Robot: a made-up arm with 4 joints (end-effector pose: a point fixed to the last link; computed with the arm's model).
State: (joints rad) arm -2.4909 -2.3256 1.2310 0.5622
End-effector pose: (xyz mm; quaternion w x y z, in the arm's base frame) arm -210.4 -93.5 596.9 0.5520 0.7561 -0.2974 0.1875
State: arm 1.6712 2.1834 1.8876 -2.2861
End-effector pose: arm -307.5 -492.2 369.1 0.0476 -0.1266 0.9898 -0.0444
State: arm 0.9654 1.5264 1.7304 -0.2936
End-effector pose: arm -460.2 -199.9 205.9 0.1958 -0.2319 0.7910 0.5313
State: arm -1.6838 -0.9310 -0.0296 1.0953
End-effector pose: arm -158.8 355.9 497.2 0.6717 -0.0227 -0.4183 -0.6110
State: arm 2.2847 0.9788 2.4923 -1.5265
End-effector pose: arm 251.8 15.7 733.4 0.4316 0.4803 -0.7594 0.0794
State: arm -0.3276 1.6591 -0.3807 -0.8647
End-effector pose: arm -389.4 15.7 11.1 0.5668 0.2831 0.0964 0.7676
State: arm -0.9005 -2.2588 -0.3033 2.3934
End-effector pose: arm 164.3 -158.3 699.7 0.3763 -0.2306 0.7160 -0.5409
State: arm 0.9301 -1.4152 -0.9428 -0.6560
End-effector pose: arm 472.1 297.8 -260.7 0.8881 -0.2508 -0.1287 -0.3631
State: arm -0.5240 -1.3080 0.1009 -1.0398
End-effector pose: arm 572.4 254.9 334.3 0.5805 0.5478 -0.4322 -0.4196
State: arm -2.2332 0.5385 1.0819 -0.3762
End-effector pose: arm 381.0 408.4 66.9 0.8439 -0.1091 -0.5198 0.0755
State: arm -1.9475 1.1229 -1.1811 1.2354
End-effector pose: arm -93.7 -34.1 -379.6 0.1108 0.1655 0.9760 0.0877
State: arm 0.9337 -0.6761 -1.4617 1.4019
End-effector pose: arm 206.0 700.8 215.6 0.4968 -0.8234 -0.1102 -0.2512
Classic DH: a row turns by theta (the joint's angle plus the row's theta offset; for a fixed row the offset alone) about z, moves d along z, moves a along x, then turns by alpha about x. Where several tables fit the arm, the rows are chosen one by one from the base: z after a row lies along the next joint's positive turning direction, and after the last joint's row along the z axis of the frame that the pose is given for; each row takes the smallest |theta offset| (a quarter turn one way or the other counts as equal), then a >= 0, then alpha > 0; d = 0 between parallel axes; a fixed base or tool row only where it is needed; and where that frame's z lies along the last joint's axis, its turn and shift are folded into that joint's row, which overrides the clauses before.
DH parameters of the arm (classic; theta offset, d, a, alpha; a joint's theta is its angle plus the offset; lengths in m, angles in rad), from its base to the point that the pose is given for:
base (fixed): 0 0.0963 0 -1.5708
joint 1: 0 0.0969 0.1084 1.5708
joint 2: 0 -0.0497 -0.287 -1.5708
joint 3: -1.5708 0.5093 0.1107 1.5708
joint 4: -1.5708 -0.2677 0.0882 -1.5708
tool (fixed): 1.5708 -0.0757 0 0

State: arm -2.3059 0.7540 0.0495 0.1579
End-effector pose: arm 133.8 384.2 -32.1 0.3701 -0.3704 -0.8487 0.0743
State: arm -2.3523 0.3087 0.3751 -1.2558
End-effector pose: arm 169.5 613.5 130.8 0.5281 0.1974 -0.6493 0.5104
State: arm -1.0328 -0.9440 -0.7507 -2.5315
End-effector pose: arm 71.6 604.9 650.0 0.1070 0.5528 -0.6375 0.5259
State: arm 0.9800 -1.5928 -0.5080 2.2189
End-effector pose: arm 573.4 249.2 -258.5 0.1308 0.8243 -0.5438 0.0877
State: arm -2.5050 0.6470 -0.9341 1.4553
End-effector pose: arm 132.7 266.2 -347.9 0.2544 0.0744 0.8497 0.4558
